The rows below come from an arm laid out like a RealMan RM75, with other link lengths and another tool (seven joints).
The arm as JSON. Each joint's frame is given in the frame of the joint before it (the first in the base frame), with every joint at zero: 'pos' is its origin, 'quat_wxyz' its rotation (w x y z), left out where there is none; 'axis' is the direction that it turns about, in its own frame. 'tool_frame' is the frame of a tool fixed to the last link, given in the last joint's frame.
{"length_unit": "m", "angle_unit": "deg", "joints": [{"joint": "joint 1", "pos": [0.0, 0.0, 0.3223], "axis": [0.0, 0.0, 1.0]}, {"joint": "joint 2", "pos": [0.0, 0.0, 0.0], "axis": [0.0, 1.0, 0.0]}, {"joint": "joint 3", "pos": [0.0, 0.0, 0.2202], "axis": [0.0, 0.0, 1.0]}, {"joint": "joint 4", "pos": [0.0, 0.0, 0.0], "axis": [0.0, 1.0, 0.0]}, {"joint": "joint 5", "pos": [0.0, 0.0, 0.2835], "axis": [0.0, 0.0, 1.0]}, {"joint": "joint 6", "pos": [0.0, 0.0, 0.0], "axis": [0.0, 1.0, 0.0]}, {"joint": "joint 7", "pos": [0.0, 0.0, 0.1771], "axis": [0.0, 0.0, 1.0]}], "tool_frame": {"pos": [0.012, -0.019, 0.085], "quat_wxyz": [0.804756, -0.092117, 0.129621, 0.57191]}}
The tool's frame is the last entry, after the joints.
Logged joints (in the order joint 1, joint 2, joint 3, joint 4, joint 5, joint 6, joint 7), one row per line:
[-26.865 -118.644 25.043 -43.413 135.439 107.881 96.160]
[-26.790 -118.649 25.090 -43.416 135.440 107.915 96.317]
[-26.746 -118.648 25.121 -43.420 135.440 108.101 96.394]
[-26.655 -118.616 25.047 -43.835 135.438 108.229 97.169]
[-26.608 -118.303 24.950 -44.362 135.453 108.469 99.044]
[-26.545 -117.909 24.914 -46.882 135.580 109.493 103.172]
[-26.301 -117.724 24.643 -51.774 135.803 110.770 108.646]
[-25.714 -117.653 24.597 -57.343 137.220 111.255 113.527]
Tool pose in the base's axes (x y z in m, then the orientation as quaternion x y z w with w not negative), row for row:
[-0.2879 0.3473 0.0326 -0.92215 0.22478 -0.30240 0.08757]
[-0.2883 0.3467 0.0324 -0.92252 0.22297 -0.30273 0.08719]
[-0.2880 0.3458 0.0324 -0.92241 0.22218 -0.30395 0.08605]
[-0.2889 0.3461 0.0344 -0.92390 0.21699 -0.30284 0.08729]
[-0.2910 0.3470 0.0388 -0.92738 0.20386 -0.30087 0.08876]
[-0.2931 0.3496 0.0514 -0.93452 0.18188 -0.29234 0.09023]
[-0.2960 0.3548 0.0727 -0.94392 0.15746 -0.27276 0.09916]
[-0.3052 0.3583 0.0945 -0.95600 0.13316 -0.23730 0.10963]
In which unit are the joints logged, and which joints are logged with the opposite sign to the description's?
The joints are logged in degrees. Opposite sign: joint 4, joint 7.
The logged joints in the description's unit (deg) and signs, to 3 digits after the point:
[-26.865 -118.644 25.043 43.413 135.439 107.881 -96.160]
[-26.790 -118.649 25.090 43.416 135.440 107.915 -96.317]
[-26.746 -118.648 25.121 43.420 135.440 108.101 -96.394]
[-26.655 -118.616 25.047 43.835 135.438 108.229 -97.169]
[-26.608 -118.303 24.950 44.362 135.453 108.469 -99.044]
[-26.545 -117.909 24.914 46.882 135.580 109.493 -103.172]
[-26.301 -117.724 24.643 51.774 135.803 110.770 -108.646]
[-25.714 -117.653 24.597 57.343 137.220 111.255 -113.527]

